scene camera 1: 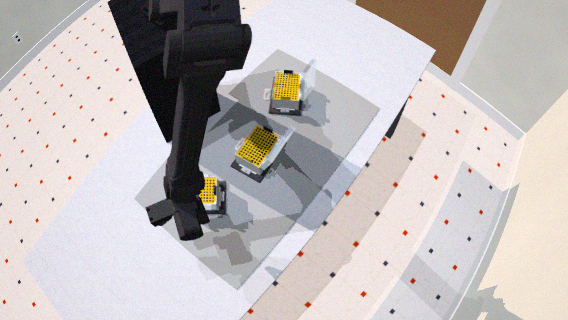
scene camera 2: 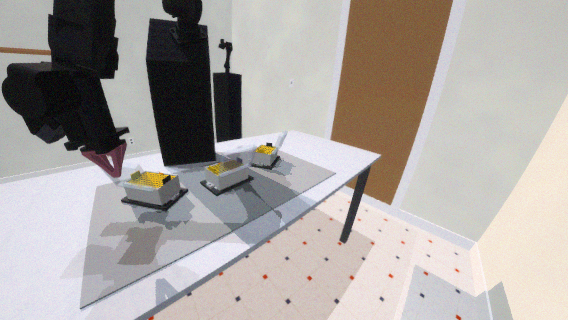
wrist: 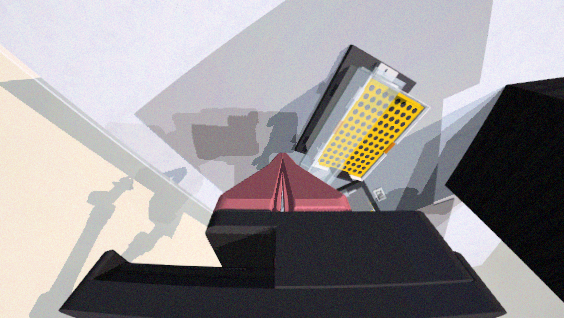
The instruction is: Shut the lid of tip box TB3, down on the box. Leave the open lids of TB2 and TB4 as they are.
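Frame: origin at the arm's base, x ahead, y left, z up, level; millimetres.
Seen in the pictures: gripper, fingertip midpoint: (scene camera 1: pixel 198 217) (scene camera 2: pixel 117 177) (wrist: pixel 282 159); arm's base, link origin: (scene camera 2: pixel 188 36).
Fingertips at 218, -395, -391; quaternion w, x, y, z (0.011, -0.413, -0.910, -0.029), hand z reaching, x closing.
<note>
Pixels of each thing's top centre, then the offset from my fingertips to it, as dx, dy, dz. "*": a spot on its surface instead. Level surfaces: height alone.
- middle box, top centre: (wrist: pixel 368 231) (scene camera 1: pixel 254 142) (scene camera 2: pixel 224 163) +59, +284, -56
- far box, top centre: (scene camera 1: pixel 283 84) (scene camera 2: pixel 263 147) +76, +515, -56
- grey mat, surface height: dz -122
- white table, surface height: dz -126
- middle box's dark base, surface spot: (wrist: pixel 367 192) * +17, +257, -114
The near tip box (scene camera 1: pixel 209 192) (scene camera 2: pixel 159 192) (wrist: pixel 392 127) has a yellow rack, a light body and a dark base. Its clear lid (scene camera 2: pixel 132 171) (wrist: pixel 347 127) is raised; in the wrist view it overlaps part of the yellow rack. My gripper (scene camera 2: pixel 117 175) (wrist: pixel 282 159) is shut and empty, its tips beside the lid; contact is unclear. In scene camera 1 the arm hides the fingertips. The middle box (scene camera 1: pixel 257 146) (scene camera 2: pixel 230 178) and the far box (scene camera 1: pixel 287 87) (scene camera 2: pixel 265 157) have open lids. The tags are too blurred to tell which is TB2, TB3 or TB4.
The boxes stand on a grey mat (scene camera 1: pixel 345 117) (scene camera 2: pixel 112 220) on a white table (scene camera 1: pixel 90 230) (scene camera 2: pixel 30 225). A black pedestal (scene camera 2: pixel 181 100) (wrist: pixel 520 175) stands at the table's back edge. Part of the middle box's dark base (wrist: pixel 367 192) shows behind my fingers in the wrist view.
</note>
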